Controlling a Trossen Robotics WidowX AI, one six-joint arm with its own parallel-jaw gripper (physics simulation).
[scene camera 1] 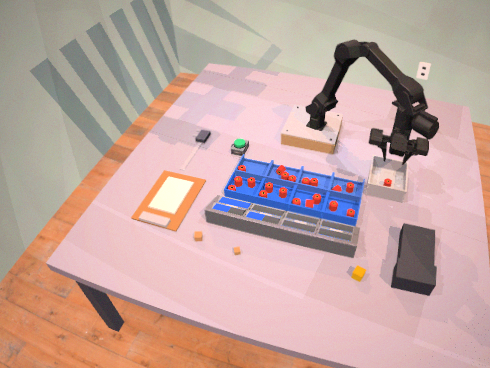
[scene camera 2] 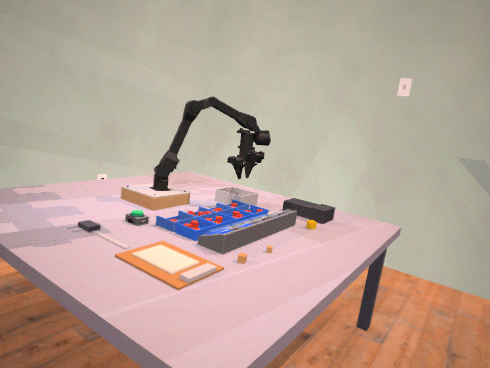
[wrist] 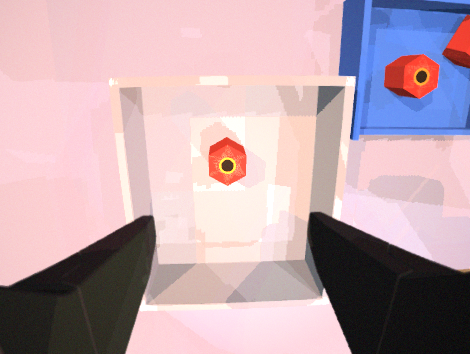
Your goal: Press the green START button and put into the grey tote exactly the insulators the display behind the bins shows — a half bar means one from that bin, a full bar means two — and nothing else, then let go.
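My gripper (scene camera 1: 395,161) (scene camera 2: 243,177) (wrist: 232,225) is open and empty, above the grey tote (scene camera 1: 388,193) (scene camera 2: 225,196) (wrist: 280,81). One red insulator (scene camera 1: 388,182) (wrist: 227,157) stands upright inside the tote. The blue bins (scene camera 1: 340,218) (scene camera 2: 175,229) (wrist: 354,100) form two rows and hold several red insulators, some lying. The green START button (scene camera 1: 240,143) (scene camera 2: 137,213) is left of the bins in scene view 1. On the grey display (scene camera 1: 280,231) (scene camera 2: 260,232), the leftmost panel shows a full blue bar above a half bar; the second panel shows a lower half bar; the other two look unlit.
A dark block (scene camera 1: 415,257) (scene camera 2: 309,210) and a yellow cube (scene camera 1: 358,273) (scene camera 2: 311,224) are near the display's right end. Two small orange cubes (scene camera 1: 198,236) (scene camera 2: 269,249) lie before it. An orange clipboard (scene camera 1: 142,207) (scene camera 2: 127,256) and a dark-headed tool (scene camera 1: 203,136) (scene camera 2: 89,226) lie left.
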